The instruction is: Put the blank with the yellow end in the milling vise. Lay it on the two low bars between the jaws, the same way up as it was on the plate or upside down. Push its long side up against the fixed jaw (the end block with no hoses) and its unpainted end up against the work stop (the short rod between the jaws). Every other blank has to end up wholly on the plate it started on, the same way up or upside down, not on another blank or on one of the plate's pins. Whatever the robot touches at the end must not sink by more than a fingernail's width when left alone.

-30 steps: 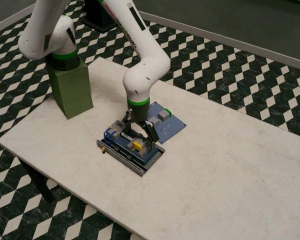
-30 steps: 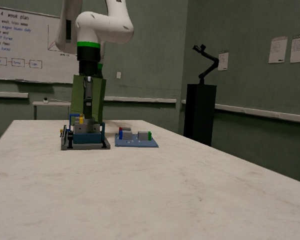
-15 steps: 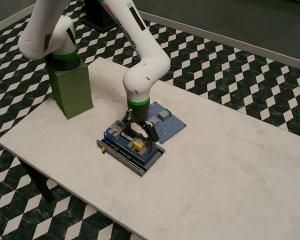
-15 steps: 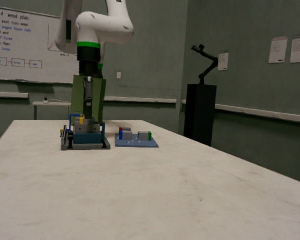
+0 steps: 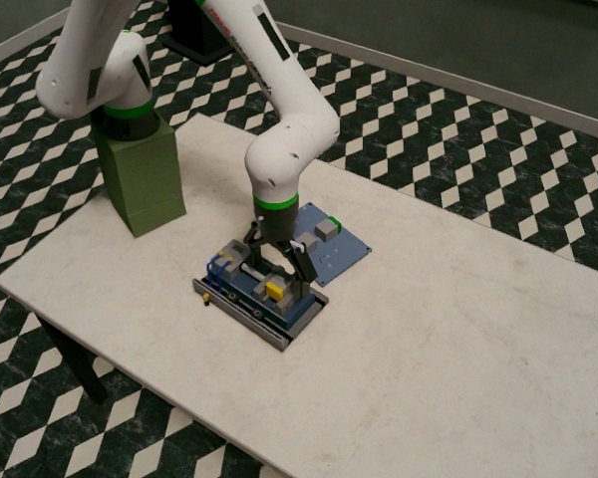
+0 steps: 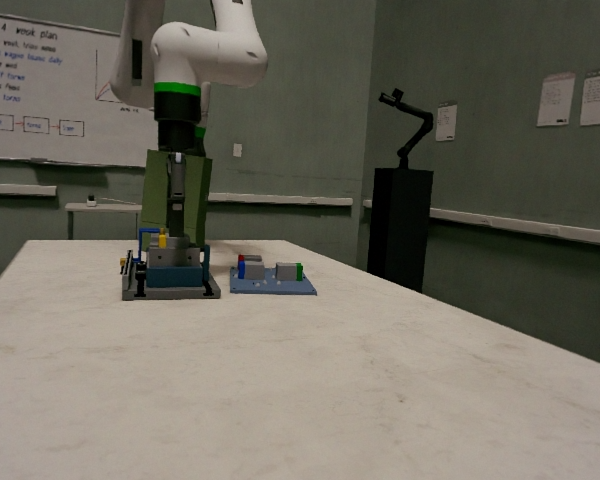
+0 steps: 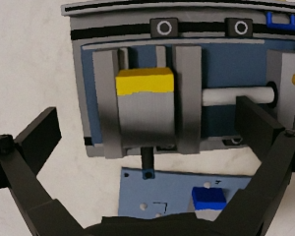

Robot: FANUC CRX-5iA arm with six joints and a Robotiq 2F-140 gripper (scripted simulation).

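Now: hand 40 mm above the yellow-ended grey blank. The rest, counted from my hand: fixed jaw (30 mm ahead, 60 mm below); then moving jaw (40 mm behind, 60 mm below); then dark work stop (50 mm to the left, 40 mm below).
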